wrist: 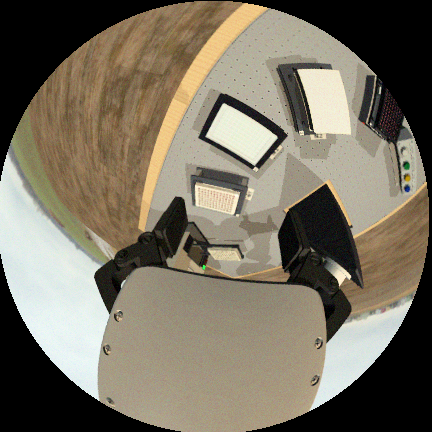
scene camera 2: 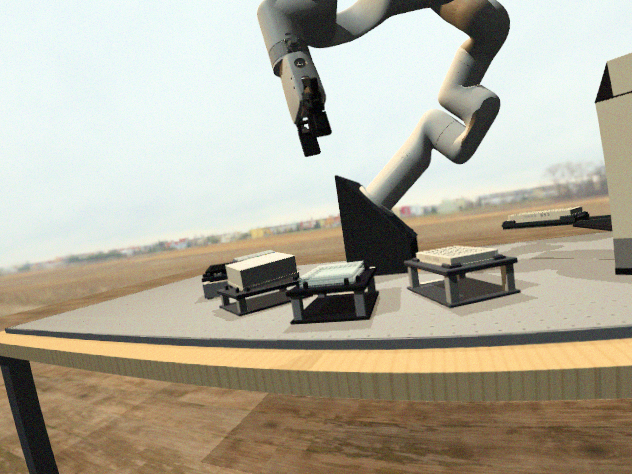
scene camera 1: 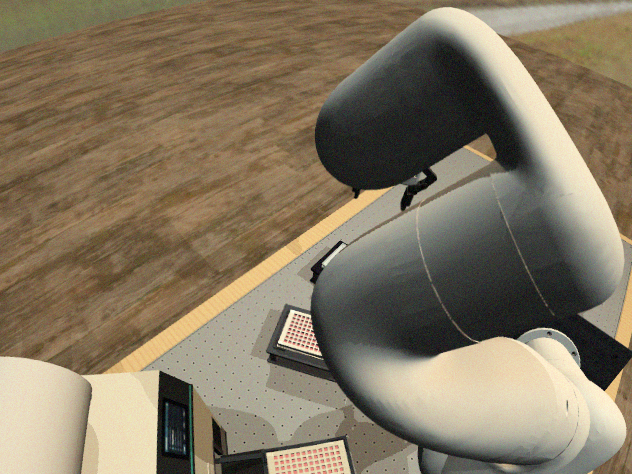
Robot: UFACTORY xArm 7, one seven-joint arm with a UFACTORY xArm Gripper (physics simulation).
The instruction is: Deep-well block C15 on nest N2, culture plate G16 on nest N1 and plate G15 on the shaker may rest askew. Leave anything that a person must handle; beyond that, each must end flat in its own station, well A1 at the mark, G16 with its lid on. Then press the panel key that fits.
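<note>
My gripper is open and empty, high above the table; the arm partly hides it in scene camera 1. The tall cream block C15 stands on nest N2; whether it sits fully flat is unclear. The pale, lidded plate G16 lies within nest N1, looking nearly parallel to it. The dark plate G15 is on the shaker at the wrist view's right edge; its seating is unclear. Well A1 marks are unreadable.
The key panel has white, green, yellow and blue keys. A red-welled plate rests on another nest. Another plate lies on the tray of an instrument. The arm's black mount stands behind.
</note>
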